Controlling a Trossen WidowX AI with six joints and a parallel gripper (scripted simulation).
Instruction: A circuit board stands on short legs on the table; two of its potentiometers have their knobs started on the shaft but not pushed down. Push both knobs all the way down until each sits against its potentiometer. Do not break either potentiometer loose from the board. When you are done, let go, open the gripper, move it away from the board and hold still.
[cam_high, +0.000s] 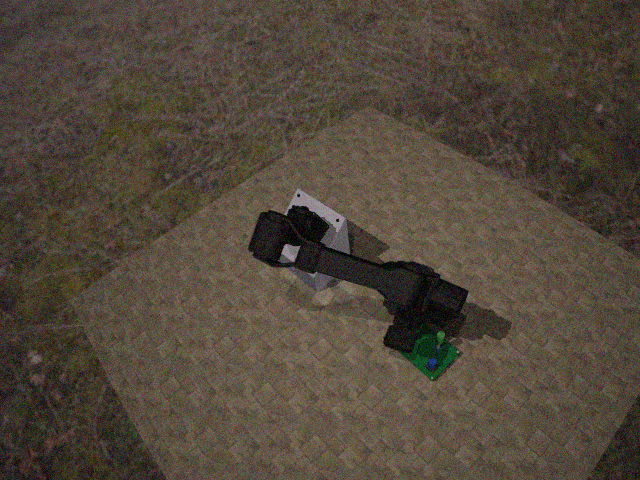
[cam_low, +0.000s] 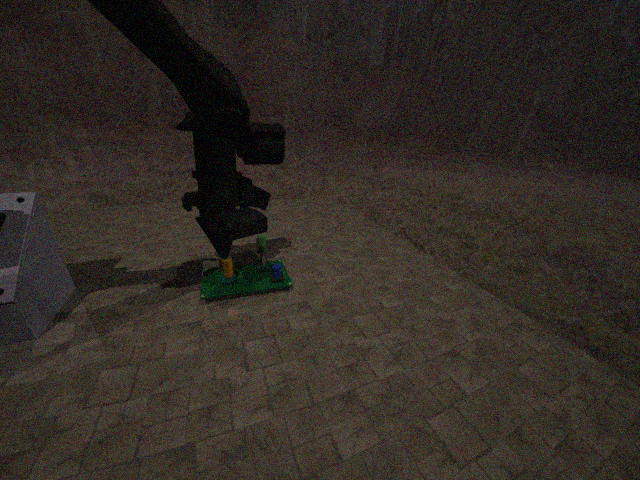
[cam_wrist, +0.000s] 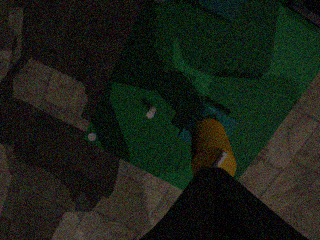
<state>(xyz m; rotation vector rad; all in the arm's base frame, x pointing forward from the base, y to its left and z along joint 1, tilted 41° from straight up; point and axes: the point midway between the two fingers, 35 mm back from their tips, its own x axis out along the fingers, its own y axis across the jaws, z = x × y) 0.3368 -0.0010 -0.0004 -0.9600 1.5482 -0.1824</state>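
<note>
Now: the orange knob 2 cm below my gripper tip.
</note>
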